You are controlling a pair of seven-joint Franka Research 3 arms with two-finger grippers.
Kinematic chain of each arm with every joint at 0, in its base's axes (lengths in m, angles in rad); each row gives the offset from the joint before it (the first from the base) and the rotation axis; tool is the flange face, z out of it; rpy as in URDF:
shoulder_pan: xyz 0 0 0.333 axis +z
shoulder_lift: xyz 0 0 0 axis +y
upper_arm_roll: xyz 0 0 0.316 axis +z
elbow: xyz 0.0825 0 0 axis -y
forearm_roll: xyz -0.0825 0 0.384 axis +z
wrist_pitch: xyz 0 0 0 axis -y
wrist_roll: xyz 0.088 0 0 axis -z
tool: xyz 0 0 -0.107 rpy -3.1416 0 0
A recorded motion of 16 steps. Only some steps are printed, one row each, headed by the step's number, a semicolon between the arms.
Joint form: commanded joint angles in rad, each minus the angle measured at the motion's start. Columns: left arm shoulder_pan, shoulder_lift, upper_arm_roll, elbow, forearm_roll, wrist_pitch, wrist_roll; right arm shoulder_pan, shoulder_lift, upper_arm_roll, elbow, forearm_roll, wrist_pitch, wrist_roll.
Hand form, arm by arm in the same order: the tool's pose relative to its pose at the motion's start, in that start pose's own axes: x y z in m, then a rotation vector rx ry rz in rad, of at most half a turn. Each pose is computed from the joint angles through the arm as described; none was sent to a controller.
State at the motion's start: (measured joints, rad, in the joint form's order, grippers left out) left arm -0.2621 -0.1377 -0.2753 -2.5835 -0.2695 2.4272 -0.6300; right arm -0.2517 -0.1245 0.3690 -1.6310 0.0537 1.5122 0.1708
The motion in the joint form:
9: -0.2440 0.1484 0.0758 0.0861 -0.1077 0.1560 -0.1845; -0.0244 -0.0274 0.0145 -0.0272 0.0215 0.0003 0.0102
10: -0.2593 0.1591 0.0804 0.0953 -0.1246 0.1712 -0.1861; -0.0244 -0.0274 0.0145 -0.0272 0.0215 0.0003 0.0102
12: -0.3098 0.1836 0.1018 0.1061 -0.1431 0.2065 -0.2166; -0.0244 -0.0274 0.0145 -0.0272 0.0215 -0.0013 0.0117
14: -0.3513 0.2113 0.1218 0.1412 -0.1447 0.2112 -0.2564; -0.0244 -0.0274 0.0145 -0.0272 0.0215 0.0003 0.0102
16: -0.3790 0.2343 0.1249 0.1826 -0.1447 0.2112 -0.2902; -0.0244 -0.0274 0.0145 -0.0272 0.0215 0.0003 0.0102
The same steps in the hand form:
9: -0.0293 0.0736 0.0279 -0.1069 -0.0120 -0.1156; -0.0077 0.0008 0.0003 0.0092 -0.0036 0.0204
10: -0.0305 0.0793 0.0286 -0.1223 -0.0118 -0.1218; -0.0077 0.0008 0.0003 0.0092 -0.0036 0.0204
12: -0.0371 0.0901 0.0347 -0.1397 -0.0093 -0.1436; -0.0079 0.0008 0.0005 0.0089 -0.0052 0.0219
14: -0.0402 0.1055 0.0358 -0.1492 -0.0127 -0.1631; -0.0077 0.0008 0.0003 0.0092 -0.0036 0.0204
16: -0.0449 0.1239 0.0331 -0.1643 -0.0149 -0.1702; -0.0077 0.0008 0.0003 0.0092 -0.0036 0.0204

